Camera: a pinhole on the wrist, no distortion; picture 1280 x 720 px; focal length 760.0 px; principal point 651.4 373.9 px. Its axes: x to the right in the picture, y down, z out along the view. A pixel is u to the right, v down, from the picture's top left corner.
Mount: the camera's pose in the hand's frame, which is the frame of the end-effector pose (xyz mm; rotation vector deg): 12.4 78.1 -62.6 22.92 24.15 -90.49
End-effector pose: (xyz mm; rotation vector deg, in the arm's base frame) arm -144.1 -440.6 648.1 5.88 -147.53 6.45
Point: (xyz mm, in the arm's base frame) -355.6 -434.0 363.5
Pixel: 294.5 382.5
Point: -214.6 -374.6 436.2
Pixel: 201.3 122.8
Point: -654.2 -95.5 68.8
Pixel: outside the picture
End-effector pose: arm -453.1 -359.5 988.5 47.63 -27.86 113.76
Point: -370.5 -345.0 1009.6
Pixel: 1060.1 304.4
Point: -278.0 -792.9 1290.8
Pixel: 237.5 185.6
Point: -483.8 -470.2 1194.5
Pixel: 192.4 622.7
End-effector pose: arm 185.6 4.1 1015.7 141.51 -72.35 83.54
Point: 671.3 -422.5 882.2
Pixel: 274.1 708.6
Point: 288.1 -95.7 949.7
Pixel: 426.9 459.3
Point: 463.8 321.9 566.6
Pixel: outside the picture
